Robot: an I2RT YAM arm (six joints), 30 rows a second.
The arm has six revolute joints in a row. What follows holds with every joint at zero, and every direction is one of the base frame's.
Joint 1 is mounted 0.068 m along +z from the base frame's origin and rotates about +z.
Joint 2 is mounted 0.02 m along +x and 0.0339 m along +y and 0.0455 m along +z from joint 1 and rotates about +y.
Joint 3 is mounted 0.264 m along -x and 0.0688 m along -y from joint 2 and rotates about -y.
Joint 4 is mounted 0.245 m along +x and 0.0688 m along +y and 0.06 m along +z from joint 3 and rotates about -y.
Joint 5 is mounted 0.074 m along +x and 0.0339 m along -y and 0.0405 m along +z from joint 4 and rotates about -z.
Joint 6 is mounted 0.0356 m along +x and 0.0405 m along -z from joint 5 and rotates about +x.
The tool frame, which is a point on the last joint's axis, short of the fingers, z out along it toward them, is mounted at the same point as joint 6; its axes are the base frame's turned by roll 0, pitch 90 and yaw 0 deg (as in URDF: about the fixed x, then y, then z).
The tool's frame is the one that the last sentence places.
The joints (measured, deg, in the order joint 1, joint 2, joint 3, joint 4, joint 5, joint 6), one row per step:
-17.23, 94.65, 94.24, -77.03, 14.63, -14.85
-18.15, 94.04, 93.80, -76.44, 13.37, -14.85
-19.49, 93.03, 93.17, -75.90, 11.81, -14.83
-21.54, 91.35, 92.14, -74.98, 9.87, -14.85
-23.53, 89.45, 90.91, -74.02, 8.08, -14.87
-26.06, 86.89, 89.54, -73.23, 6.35, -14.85
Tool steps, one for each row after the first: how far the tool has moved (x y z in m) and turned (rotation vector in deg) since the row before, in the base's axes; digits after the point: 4 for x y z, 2 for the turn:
-0.0029, -0.0035, 0.0011, 0.94, -1.10, -0.64
-0.0053, -0.0048, 0.0021, 1.14, -1.37, -0.99
-0.0088, -0.0070, 0.0036, 1.20, -2.12, -1.53
-0.0097, -0.0059, 0.0036, 0.96, -2.16, -1.46
-0.0138, -0.0065, 0.0057, 0.66, -2.49, -2.00

